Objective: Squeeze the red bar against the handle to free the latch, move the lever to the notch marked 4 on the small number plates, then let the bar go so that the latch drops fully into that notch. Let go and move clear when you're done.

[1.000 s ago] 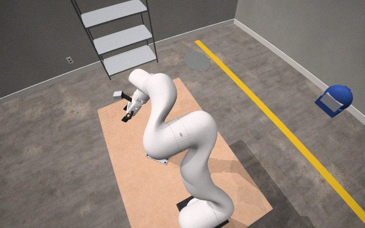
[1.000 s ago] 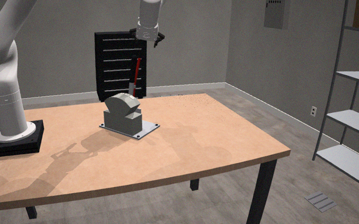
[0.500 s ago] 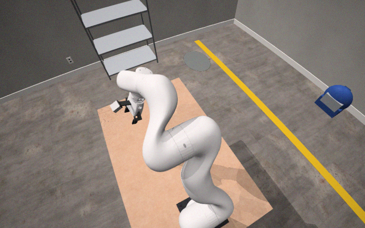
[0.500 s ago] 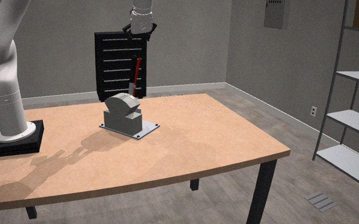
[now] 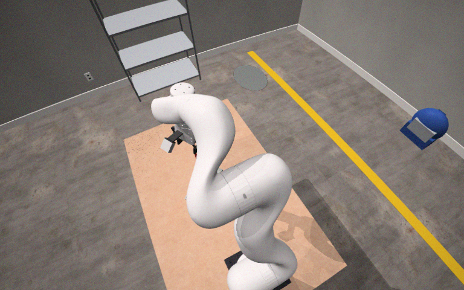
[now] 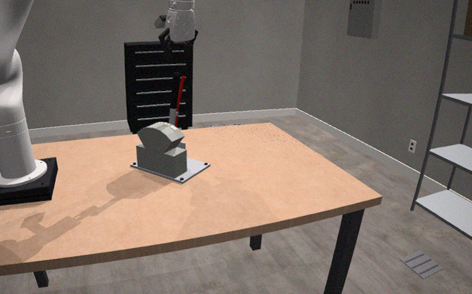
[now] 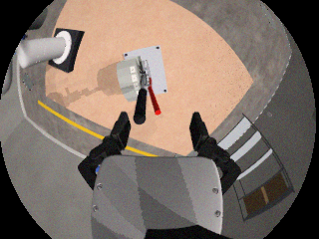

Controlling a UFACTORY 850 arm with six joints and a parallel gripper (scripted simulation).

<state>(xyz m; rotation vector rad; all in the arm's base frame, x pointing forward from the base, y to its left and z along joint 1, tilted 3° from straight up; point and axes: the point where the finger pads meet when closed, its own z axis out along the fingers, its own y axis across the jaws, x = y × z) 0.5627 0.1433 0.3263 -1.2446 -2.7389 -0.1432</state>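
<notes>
My hand is 1 cm past the red bar, 2 cm to the left of it and 20 cm above it.
</notes>
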